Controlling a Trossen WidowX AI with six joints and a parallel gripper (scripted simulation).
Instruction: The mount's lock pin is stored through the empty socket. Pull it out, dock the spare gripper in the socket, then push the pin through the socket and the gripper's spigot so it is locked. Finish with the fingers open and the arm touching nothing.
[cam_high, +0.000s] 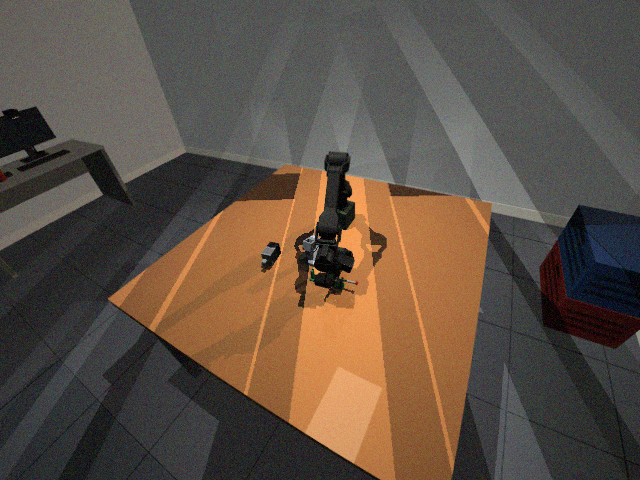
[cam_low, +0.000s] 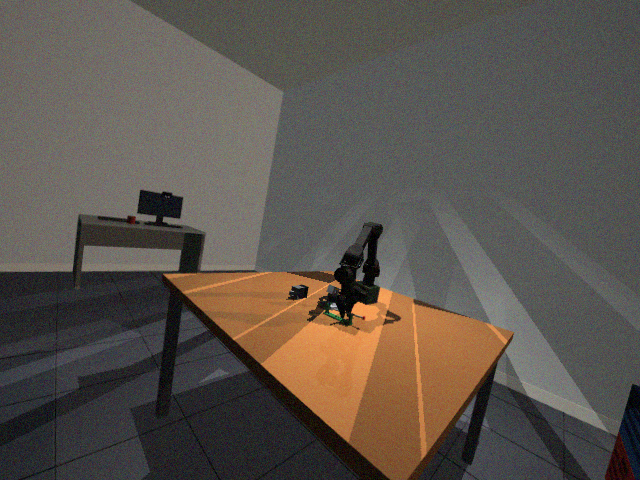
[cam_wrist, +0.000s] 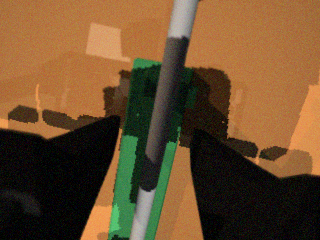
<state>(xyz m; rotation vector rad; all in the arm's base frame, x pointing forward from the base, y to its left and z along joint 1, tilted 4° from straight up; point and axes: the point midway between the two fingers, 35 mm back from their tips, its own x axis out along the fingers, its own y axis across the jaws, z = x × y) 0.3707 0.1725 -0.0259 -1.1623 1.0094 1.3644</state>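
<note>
My gripper tip is 4 cm to the left of the green mount. The rest, counted from my gripper tip: spare gripper 31 cm to the right, 1 cm ahead, 1 cm above.
</note>
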